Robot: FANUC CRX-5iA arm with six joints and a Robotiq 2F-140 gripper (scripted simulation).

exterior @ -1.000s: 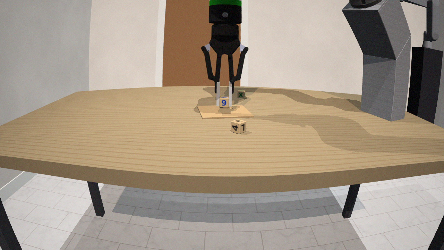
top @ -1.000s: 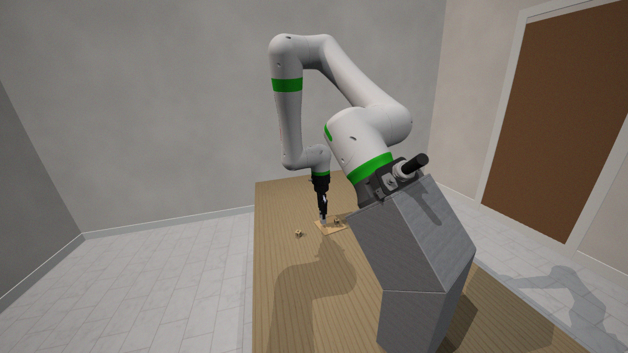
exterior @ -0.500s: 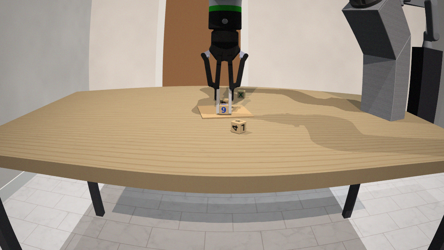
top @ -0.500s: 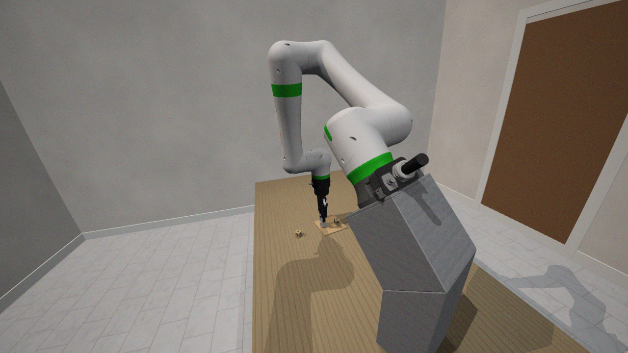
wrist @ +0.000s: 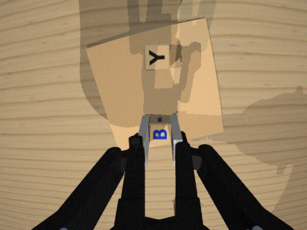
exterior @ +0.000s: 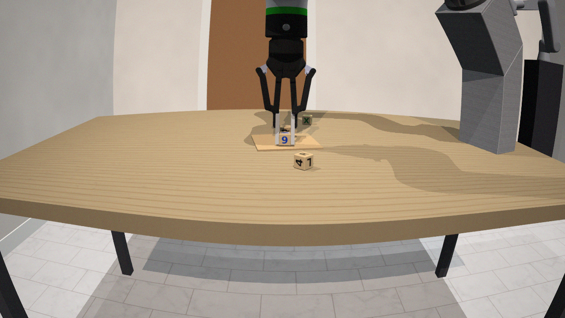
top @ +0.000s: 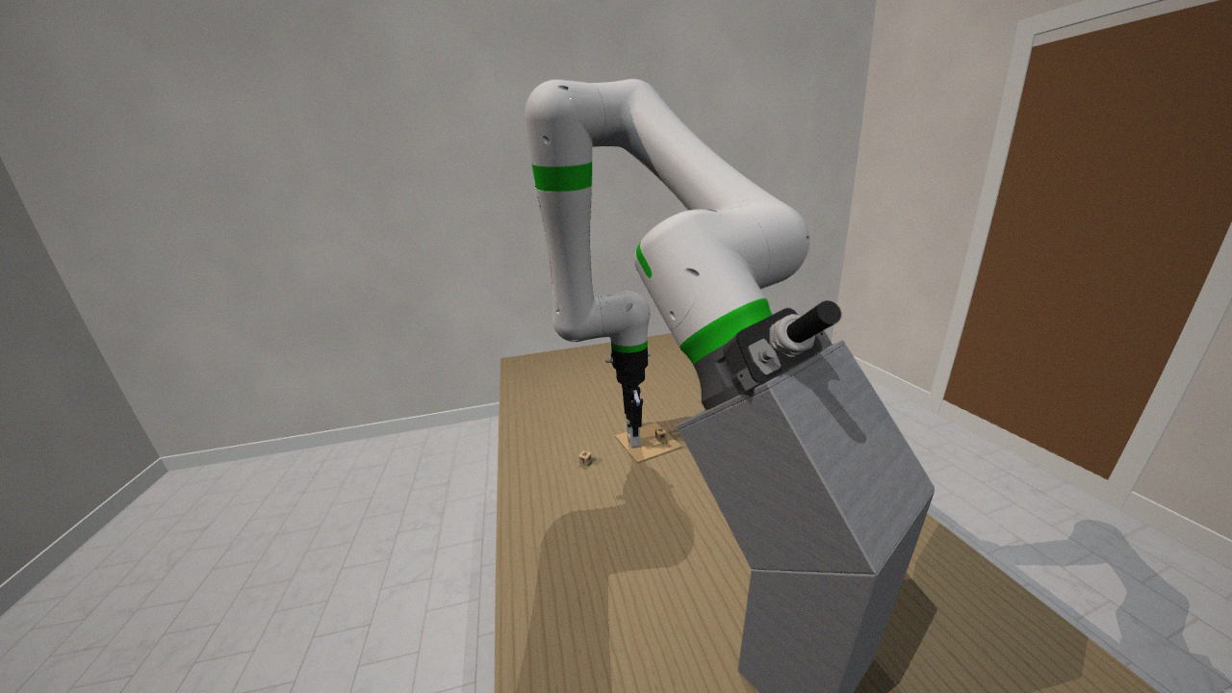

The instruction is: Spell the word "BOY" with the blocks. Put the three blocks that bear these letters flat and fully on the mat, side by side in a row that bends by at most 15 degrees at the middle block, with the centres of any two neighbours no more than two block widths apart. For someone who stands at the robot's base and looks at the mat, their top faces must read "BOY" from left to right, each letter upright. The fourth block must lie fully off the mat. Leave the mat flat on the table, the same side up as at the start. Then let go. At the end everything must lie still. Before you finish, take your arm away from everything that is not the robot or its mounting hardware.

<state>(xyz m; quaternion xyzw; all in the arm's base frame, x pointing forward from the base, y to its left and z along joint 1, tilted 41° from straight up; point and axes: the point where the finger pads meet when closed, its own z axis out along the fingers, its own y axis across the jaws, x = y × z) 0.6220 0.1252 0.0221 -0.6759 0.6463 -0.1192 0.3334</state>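
My hand is 20 mm above the block. Also, from my hand: tan mat: 40 mm to the right, 40 mm below, 10 mm ahead.
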